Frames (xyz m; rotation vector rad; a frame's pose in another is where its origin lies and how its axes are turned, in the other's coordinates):
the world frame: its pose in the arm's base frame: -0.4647 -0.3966 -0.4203 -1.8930 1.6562 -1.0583
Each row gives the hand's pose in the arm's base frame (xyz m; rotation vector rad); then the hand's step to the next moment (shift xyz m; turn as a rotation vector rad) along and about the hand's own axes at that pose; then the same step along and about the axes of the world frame.
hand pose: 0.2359 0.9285 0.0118 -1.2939 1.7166 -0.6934
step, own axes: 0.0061 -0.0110 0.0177 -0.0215 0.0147 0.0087
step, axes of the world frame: 0.0076 -0.0105 0.0175 -0.0272 0.0000 0.0039
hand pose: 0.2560 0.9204 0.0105 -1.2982 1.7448 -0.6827
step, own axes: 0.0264 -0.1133 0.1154 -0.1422 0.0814 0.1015
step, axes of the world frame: 0.0605 -0.1066 0.1087 -0.1795 -0.0222 0.0666
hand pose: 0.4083 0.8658 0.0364 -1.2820 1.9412 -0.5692
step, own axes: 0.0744 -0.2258 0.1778 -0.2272 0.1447 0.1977
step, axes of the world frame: 0.1553 -0.1467 0.2061 -0.3024 -0.0252 0.1400
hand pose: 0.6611 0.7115 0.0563 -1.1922 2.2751 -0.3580
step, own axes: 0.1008 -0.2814 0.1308 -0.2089 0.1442 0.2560
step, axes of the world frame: 0.2312 -0.0838 0.2145 -0.3029 0.0004 0.1954
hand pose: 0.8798 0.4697 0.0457 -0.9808 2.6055 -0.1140
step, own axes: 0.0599 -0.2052 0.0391 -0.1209 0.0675 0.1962
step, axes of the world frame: 0.1820 -0.0144 0.1179 -0.1771 0.0152 0.1614
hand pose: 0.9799 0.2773 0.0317 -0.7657 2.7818 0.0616
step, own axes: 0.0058 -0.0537 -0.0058 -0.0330 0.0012 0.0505
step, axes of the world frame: 0.0495 -0.0074 0.0212 -0.0328 -0.0004 0.0506
